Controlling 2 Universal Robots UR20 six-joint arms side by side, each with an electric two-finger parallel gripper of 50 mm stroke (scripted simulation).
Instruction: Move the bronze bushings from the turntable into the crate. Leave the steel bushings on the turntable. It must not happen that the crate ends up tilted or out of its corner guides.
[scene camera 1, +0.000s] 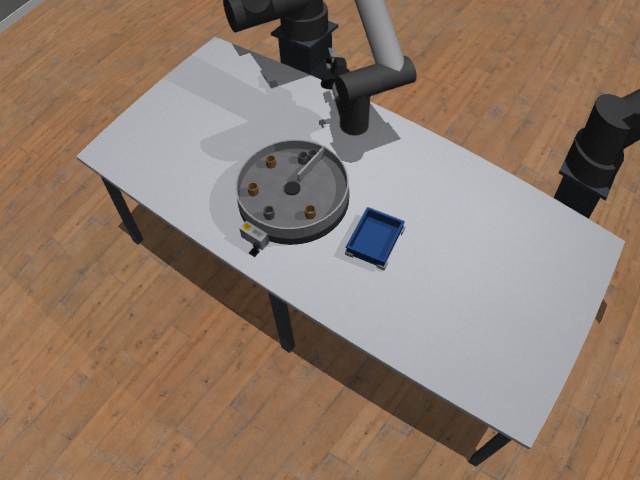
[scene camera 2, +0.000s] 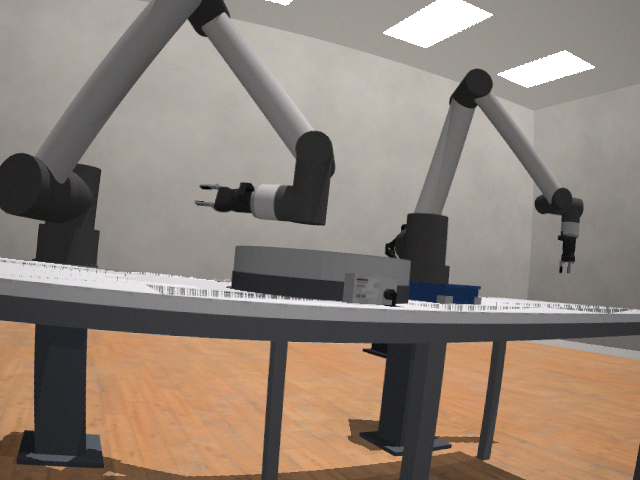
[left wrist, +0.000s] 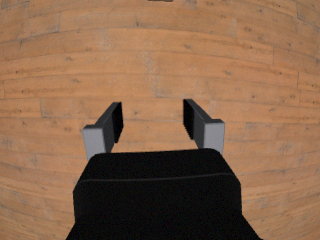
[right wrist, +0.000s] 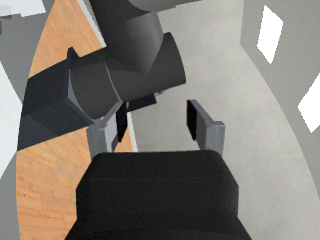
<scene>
A blue crate shows in scene camera 1 and in scene camera 2; in the left wrist view it is out of frame, in the right wrist view it is out of frame. One and the same spot on the blue crate: (scene camera 2: 420, 291) is (scene camera 1: 358, 231).
</scene>
